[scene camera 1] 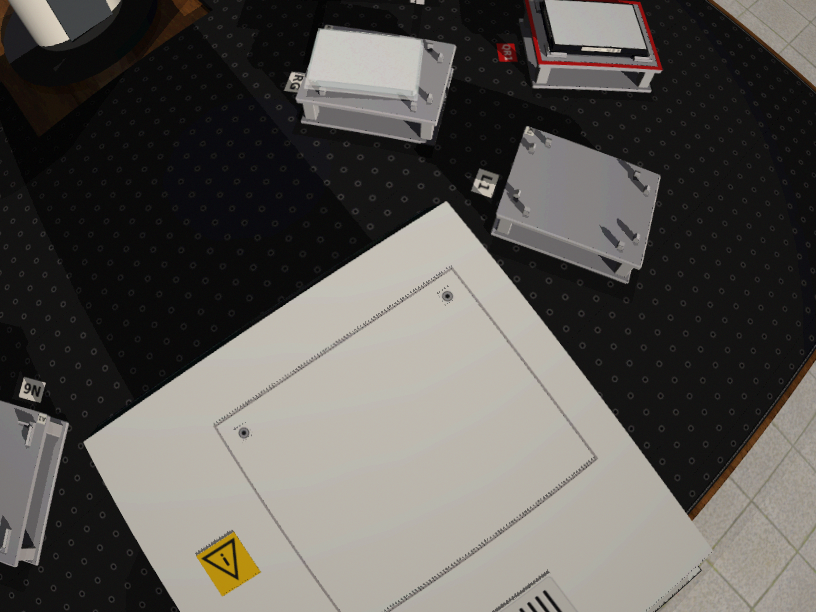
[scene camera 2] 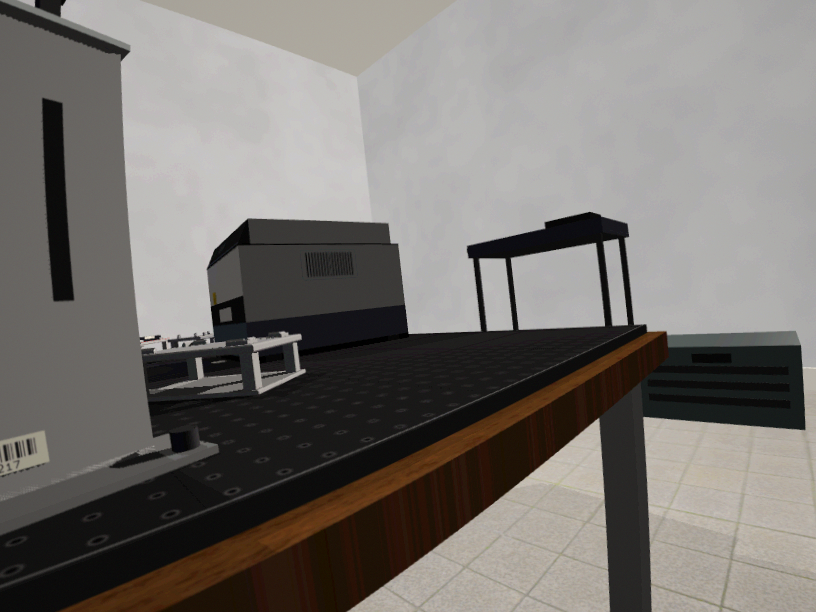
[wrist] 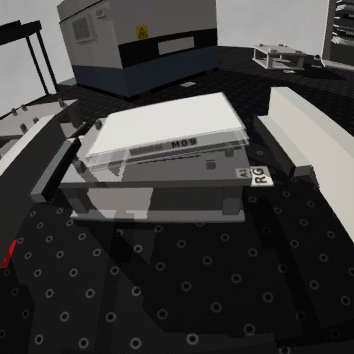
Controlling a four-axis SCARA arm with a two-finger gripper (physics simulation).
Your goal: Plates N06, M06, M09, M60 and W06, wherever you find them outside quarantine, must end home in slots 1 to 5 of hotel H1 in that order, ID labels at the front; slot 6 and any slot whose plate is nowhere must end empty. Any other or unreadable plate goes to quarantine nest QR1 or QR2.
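Frame: origin at the arm's base, x ahead, y left, z up, level; centimetres.
Where they show: gripper, fingertip midpoint: [wrist: 162, 114]; arm's base at its link origin: [scene camera 1: 81, 21].
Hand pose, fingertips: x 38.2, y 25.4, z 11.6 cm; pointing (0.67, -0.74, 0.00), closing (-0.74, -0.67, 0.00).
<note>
Things, the pixels of their top centre, and the offset from my fingertips. "pt": a spot on its surface instead.
- Plate M09 at its top centre: [wrist: 162, 112] [scene camera 1: 365, 55] dx +5.2, dy -5.0, dz -2.9 cm
- nest RG at its top centre: [wrist: 149, 128] [scene camera 1: 377, 64] dx +6.3, dy -4.1, dz -4.3 cm
- dark plate with a white top, top centre: [scene camera 1: 595, 23] dx +18.5, dy +21.2, dz -3.9 cm
- red-edged quarantine nest QR1 at its top centre: [scene camera 1: 593, 27] dx +18.5, dy +21.2, dz -4.7 cm
- Nest L1 at its top centre: [scene camera 1: 585, 189] [wrist: 21, 112] [scene camera 2: 206, 331] dx +33.1, dy +1.4, dz -4.3 cm
- plate rack at a spot on its surface: [wrist: 328, 40] pt dx +0.6, dy -85.8, dz -2.5 cm
- large cabinet-like instrument at its top centre: [scene camera 1: 393, 513] [scene camera 2: 296, 236] dx +44.0, dy -35.2, dz +14.9 cm
- nest at its top centre: [scene camera 2: 215, 339] [wrist: 277, 46] dx +14.0, dy -66.4, dz -4.7 cm
- grey tower at a spot on its surface: [scene camera 2: 92, 230] pt dx +1.0, dy -88.7, dz +2.6 cm
Plate M09 [wrist: 165, 125] [scene camera 1: 365, 62], white-topped with a clear rim, lies askew on nest RG [wrist: 150, 184] [scene camera 1: 442, 79]. Its label faces the wrist camera, and it looks tilted, higher at the label's right end. My gripper [wrist: 162, 114] is open and empty, its fingers wide apart on either side of the plate in the wrist view; it does not show in the scene cameras. A dark plate with a white top [scene camera 1: 596, 26] sits on red-edged quarantine nest QR1 [scene camera 1: 593, 66]. Nest L1 [scene camera 1: 573, 197] bears no plate. Part of a plate rack [wrist: 328, 40] holding plates shows at upper right; its slot numbers are unreadable.
A large cabinet-like instrument [scene camera 1: 395, 395] [scene camera 2: 316, 283] [wrist: 170, 60] stands beyond nest RG. Another nest [scene camera 1: 32, 487] [wrist: 280, 49] stands past it. A grey tower [scene camera 2: 92, 230] is at left in scene camera 2. The arm's base [scene camera 1: 46, 19] is at upper left.
</note>
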